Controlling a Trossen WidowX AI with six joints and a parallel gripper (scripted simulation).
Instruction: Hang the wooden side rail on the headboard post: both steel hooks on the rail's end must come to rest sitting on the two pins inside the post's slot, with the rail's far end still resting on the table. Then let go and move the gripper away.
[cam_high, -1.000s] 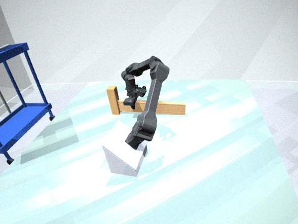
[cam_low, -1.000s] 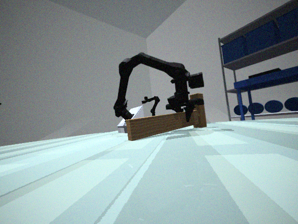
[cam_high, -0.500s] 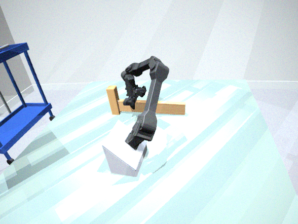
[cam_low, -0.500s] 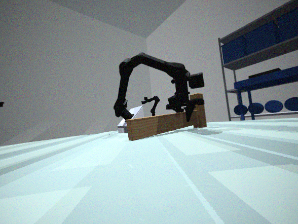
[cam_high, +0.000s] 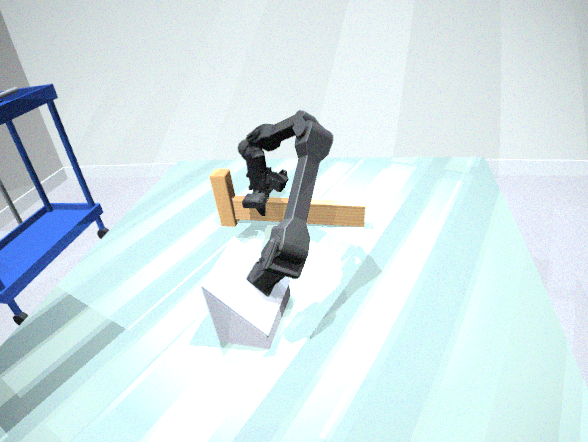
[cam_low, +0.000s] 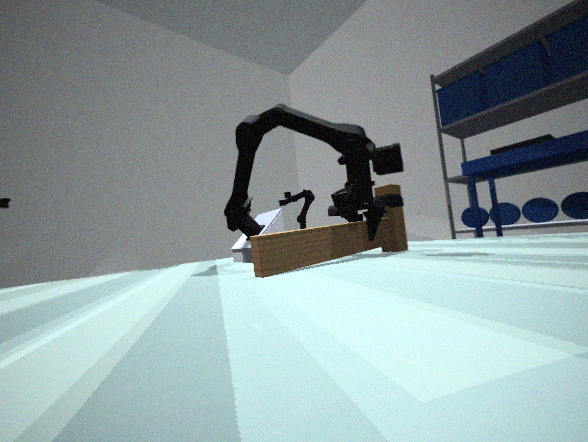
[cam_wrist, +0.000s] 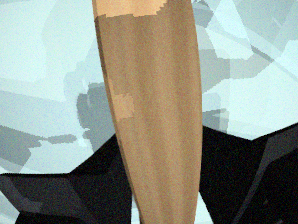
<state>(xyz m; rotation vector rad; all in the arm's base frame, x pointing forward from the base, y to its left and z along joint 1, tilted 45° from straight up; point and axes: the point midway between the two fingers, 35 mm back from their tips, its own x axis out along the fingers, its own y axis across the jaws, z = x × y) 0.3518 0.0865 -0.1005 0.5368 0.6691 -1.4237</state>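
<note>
Now: gripper tip 120 mm to the right of the wooden headboard post, 40 mm below it and 10 mm past it.
</note>
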